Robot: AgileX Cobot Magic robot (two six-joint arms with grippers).
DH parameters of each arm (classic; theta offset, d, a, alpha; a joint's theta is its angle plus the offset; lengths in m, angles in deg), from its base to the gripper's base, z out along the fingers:
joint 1: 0 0.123 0 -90
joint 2: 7.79 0 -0.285 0
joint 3: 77.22 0 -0.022 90
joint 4: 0 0.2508 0 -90
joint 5: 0 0 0.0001 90
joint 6: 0 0.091 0 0
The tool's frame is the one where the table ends.
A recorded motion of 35 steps. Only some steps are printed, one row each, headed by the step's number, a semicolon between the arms.
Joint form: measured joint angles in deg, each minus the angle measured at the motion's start. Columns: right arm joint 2, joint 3, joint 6, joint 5, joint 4, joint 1; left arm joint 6, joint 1, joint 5, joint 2, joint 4, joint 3.
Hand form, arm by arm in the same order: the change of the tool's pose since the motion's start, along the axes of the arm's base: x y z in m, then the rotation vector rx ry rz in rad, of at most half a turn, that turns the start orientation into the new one. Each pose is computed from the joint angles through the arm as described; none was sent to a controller.
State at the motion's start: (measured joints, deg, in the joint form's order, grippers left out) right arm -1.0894 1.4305 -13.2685 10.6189 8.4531 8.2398; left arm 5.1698 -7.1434 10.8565 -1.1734 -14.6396 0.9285
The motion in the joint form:
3: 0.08 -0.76 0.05 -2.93 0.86 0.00; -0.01 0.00 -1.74 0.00 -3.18 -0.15
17: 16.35 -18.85 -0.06 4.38 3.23 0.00; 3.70 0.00 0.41 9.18 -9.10 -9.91
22: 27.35 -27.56 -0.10 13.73 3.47 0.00; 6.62 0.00 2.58 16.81 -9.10 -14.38
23: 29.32 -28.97 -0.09 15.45 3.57 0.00; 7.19 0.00 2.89 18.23 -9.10 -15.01
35: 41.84 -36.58 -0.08 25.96 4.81 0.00; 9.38 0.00 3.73 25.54 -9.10 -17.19
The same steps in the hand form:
3: 0.0000 -0.0005 0.0090 0.0253 -0.0594 -0.0066; 0.0001 -0.0001 0.0038 -0.0597 -0.0245 0.0033
17: 0.0178 0.0049 0.0865 0.0485 0.0390 0.0192; 0.0078 -0.0038 0.0494 -0.0941 0.0017 -0.0233
22: 0.0408 0.0113 0.1070 0.0210 0.2376 0.0476; 0.0214 -0.0069 0.0633 -0.0332 0.0816 -0.0409
23: 0.0454 0.0125 0.1092 0.0170 0.2767 0.0530; 0.0244 -0.0075 0.0646 -0.0214 0.0984 -0.0440
35: 0.0769 0.0212 0.1131 0.0007 0.5424 0.0891; 0.0410 -0.0101 0.0650 0.0262 0.1934 -0.0554

